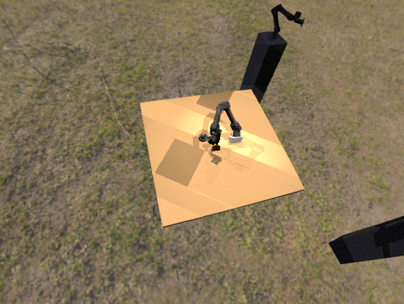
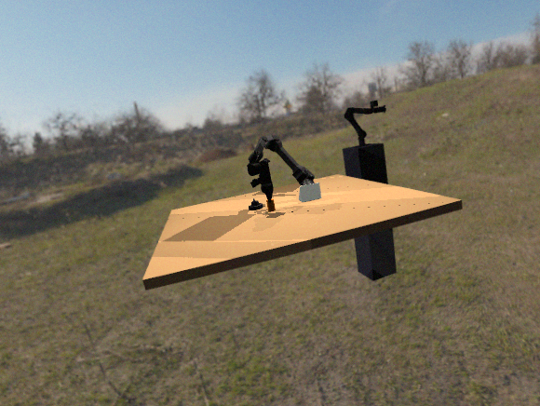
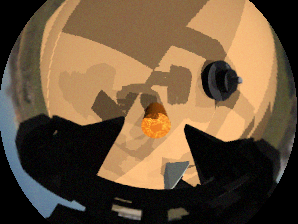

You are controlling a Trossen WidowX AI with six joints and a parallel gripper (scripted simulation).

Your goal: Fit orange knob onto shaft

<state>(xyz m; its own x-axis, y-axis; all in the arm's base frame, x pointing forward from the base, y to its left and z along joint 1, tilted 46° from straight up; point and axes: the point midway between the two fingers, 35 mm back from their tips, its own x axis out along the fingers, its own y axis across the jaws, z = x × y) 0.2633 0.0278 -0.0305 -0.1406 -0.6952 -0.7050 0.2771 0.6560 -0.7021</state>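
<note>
The orange knob lies 10 mm below my gripper tip. From my gripper tip the other things lie so: round dark pedestal (50 mm ahead, 150 mm to the right, 20 mm below).
</note>
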